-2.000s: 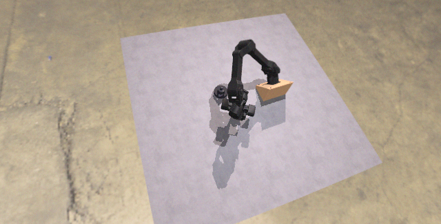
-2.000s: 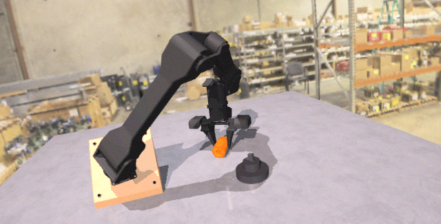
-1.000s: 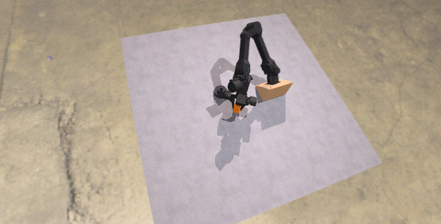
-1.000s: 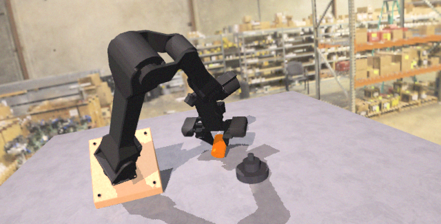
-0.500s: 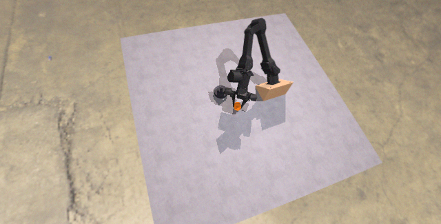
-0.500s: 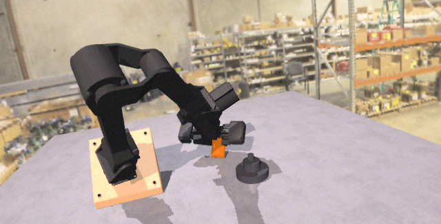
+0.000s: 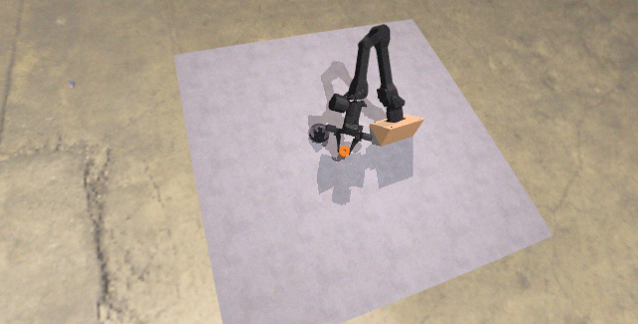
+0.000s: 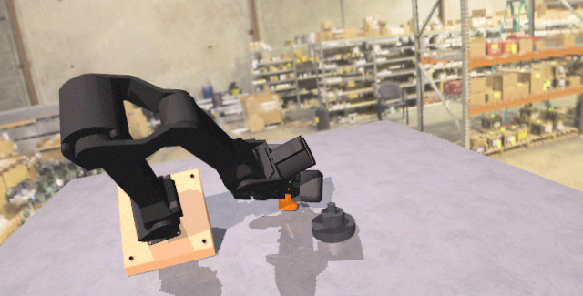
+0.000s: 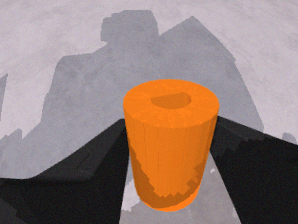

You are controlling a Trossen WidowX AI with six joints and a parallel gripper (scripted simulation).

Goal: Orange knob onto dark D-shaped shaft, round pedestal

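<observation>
My gripper tip is now 10 mm to the left of the orange knob and 10 mm past it. The rest, counted from my gripper tip: pedestal (140 mm to the right, 30 mm ahead, 10 mm below).
</observation>
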